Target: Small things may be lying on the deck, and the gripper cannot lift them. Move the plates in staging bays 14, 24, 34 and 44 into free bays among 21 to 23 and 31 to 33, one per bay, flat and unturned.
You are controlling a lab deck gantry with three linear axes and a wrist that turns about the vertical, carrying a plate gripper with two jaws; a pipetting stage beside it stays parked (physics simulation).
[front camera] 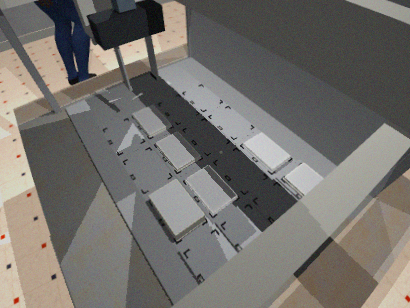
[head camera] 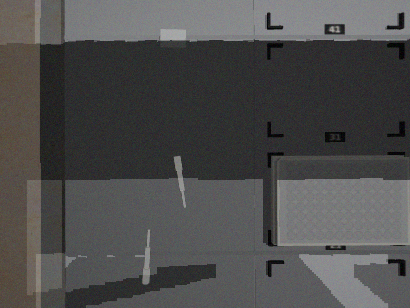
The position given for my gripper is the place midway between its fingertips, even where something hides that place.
Note:
I see my gripper [front camera: 142, 82], a tall pale block [front camera: 180, 213], a dark wall [front camera: 335, 125], a bay 14 [front camera: 207, 252], a bay 31 [head camera: 309, 86], a bay 32 [front camera: 209, 139] and a bay 33 [front camera: 245, 175].
The bay 31 is seen too in the front camera view [front camera: 180, 110]. The head camera view does not show the tall pale block: it is out of frame.

